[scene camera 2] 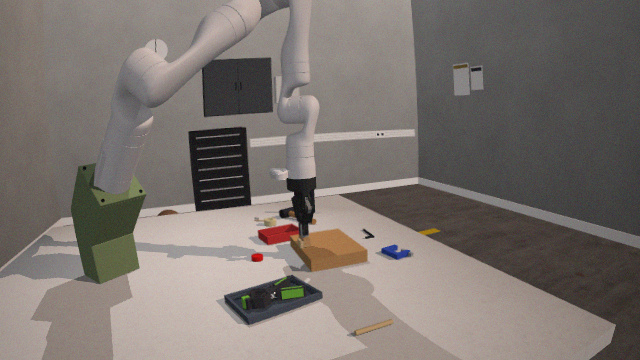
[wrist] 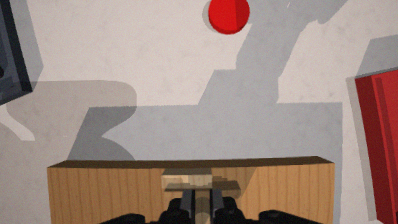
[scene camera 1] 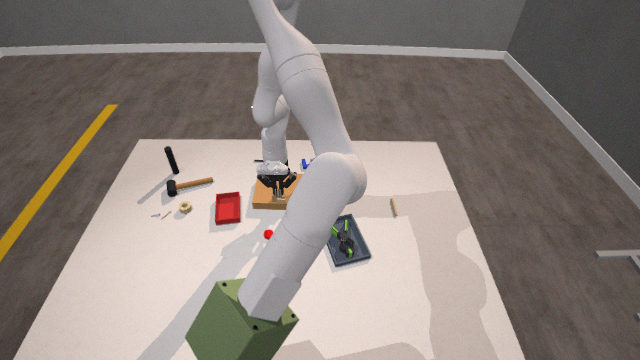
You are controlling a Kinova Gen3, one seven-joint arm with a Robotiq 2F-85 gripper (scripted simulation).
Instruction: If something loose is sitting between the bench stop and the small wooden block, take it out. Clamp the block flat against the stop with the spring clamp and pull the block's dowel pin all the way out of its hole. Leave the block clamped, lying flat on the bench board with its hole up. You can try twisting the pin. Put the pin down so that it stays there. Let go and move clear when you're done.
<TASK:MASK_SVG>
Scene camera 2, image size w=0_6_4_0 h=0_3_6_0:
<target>gripper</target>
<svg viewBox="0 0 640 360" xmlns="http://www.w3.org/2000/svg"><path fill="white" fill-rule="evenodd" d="M316 177L308 179L287 178L287 189L294 192L291 200L293 208L295 208L295 217L298 221L299 235L302 238L309 237L309 223L312 222L315 210L314 205L311 206L312 198L310 197L310 191L316 189Z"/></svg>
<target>black spring clamp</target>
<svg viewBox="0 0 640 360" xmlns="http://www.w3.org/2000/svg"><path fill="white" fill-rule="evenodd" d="M306 285L291 287L290 276L286 276L269 288L251 289L247 294L241 295L243 308L248 310L253 308L263 309L276 299L280 301L306 297Z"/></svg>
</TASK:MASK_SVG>
